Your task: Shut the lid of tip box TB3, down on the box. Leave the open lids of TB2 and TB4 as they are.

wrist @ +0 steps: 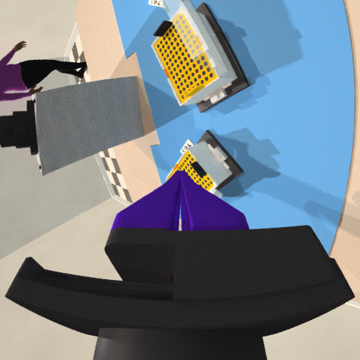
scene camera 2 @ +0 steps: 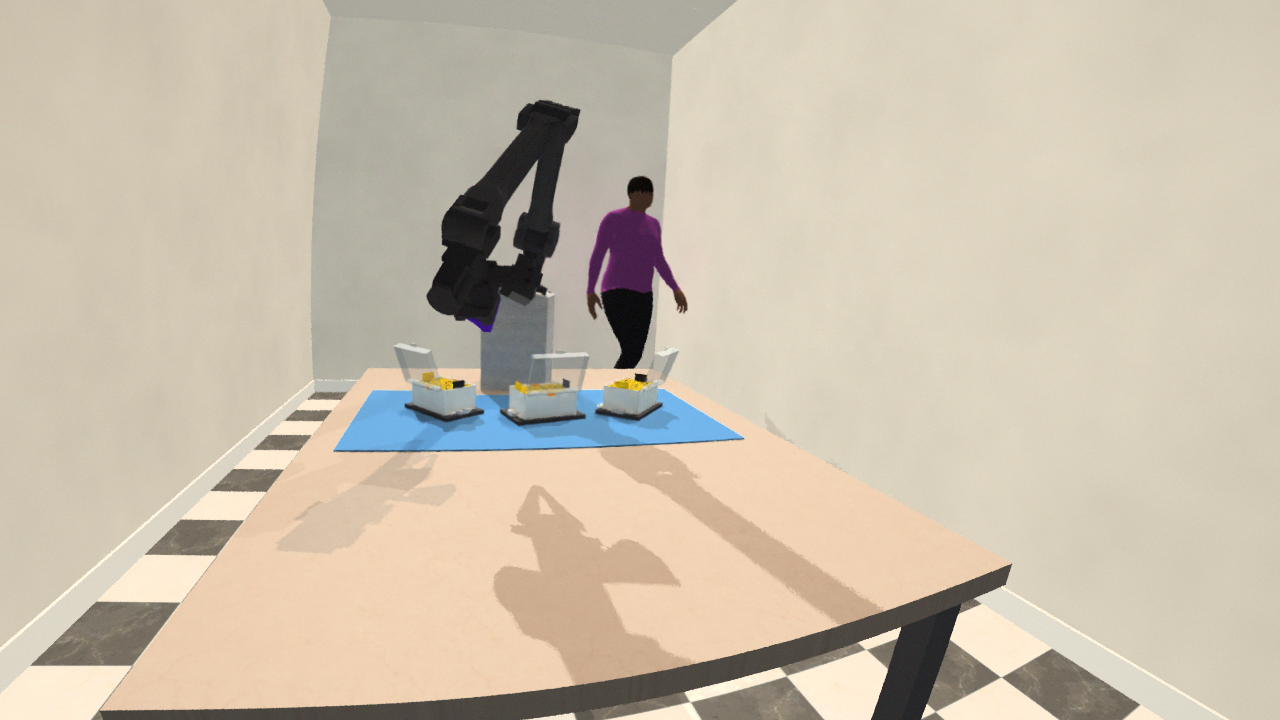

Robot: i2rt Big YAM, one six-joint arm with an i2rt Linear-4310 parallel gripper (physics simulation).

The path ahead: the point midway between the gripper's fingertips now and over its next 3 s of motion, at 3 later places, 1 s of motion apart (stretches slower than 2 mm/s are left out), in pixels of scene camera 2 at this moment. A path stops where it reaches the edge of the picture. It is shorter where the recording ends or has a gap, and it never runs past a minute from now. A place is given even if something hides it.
The gripper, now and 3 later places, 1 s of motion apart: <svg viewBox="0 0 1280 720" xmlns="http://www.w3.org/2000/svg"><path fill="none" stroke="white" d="M487 331L437 373L453 386L456 352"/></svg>
